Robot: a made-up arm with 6 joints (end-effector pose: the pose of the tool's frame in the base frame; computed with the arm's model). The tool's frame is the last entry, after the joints. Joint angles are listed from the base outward.
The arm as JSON. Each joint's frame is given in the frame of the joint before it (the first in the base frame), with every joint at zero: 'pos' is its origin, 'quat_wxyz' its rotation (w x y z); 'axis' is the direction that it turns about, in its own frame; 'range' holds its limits. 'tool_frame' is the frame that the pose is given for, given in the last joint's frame.
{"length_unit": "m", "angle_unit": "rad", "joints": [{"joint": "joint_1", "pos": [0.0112, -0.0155, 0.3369], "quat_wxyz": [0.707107, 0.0, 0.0, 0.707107], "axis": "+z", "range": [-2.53, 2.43]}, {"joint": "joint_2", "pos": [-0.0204, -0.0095, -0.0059], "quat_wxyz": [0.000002, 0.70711, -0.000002, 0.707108], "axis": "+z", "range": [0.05, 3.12]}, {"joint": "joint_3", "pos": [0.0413, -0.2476, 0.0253], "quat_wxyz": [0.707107, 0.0, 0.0, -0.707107], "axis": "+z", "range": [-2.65, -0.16]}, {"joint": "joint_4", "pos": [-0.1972, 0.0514, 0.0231], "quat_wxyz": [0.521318, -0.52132, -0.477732, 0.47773], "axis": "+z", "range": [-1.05, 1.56]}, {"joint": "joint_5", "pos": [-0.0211, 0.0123, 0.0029], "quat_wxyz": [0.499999, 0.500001, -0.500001, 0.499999], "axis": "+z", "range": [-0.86, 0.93]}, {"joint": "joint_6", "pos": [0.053, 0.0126, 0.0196], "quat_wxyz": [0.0, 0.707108, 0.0, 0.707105], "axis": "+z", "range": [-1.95, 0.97]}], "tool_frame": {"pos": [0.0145, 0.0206, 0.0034], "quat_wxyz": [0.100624, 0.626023, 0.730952, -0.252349]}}
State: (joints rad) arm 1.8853 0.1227 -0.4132 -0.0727 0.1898 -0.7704
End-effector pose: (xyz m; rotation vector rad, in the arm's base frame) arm -0.0466 -0.0225 0.4902 -1.8011 1.7932 -1.7389
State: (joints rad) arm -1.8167 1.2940 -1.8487 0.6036 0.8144 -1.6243
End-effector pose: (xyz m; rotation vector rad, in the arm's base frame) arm 0.0635 -0.2039 0.6993 -1.2304 -0.9598 0.1041
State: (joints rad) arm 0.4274 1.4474 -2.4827 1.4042 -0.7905 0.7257
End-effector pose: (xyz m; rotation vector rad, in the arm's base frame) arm 0.0861 0.0201 0.8119 -1.8757 0.6606 1.2743
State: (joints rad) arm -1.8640 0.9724 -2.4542 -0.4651 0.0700 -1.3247
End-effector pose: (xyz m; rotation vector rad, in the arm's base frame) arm 0.0657 0.0453 0.8174 -2.6537 0.4524 0.5480
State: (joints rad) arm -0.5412 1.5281 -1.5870 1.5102 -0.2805 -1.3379
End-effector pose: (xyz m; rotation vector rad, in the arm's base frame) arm 0.2908 -0.1178 0.6810 -0.4773 -2.2896 -0.5586
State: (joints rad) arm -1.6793 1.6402 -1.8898 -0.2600 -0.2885 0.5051
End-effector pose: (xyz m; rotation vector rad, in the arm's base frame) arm 0.0184 -0.3134 0.6952 -1.5967 -2.3344 -0.4379
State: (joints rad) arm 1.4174 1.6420 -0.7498 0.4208 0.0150 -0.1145
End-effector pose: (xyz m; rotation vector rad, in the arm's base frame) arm -0.0033 0.2599 0.4078 1.0988 -0.7801 0.8191
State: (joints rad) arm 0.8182 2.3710 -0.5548 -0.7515 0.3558 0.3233
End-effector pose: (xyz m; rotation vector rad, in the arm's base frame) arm 0.1190 0.1262 0.2160 0.1308 0.0560 1.0791
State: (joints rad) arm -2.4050 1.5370 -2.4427 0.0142 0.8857 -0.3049
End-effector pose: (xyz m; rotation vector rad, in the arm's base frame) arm -0.0980 -0.1904 0.7666 -2.0893 -0.9457 -1.0062
